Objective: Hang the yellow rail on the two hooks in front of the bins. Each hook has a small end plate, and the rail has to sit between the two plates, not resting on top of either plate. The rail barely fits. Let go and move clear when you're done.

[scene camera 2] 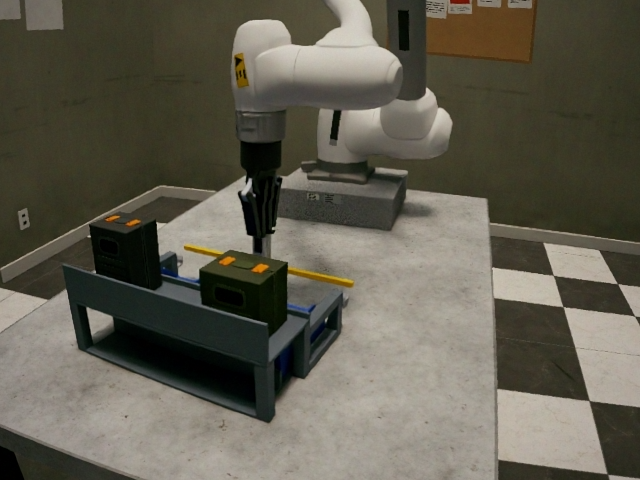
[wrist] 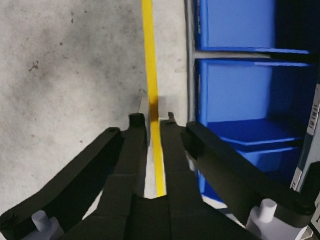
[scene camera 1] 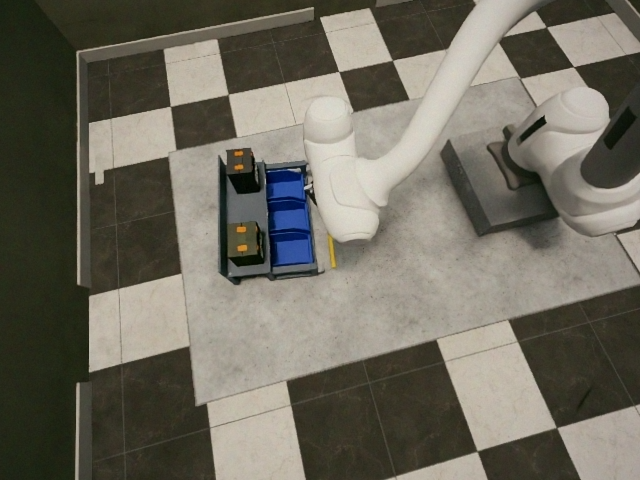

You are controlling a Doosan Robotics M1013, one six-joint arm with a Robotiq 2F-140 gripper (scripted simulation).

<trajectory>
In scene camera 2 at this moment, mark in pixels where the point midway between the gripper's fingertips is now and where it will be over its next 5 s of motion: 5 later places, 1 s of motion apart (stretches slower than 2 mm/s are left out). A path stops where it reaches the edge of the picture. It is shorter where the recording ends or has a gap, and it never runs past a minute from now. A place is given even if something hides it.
The gripper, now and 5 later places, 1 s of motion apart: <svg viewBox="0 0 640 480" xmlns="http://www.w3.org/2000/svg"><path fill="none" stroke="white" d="M262 266L259 258L259 260L254 267L250 278L250 281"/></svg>
</trajectory>
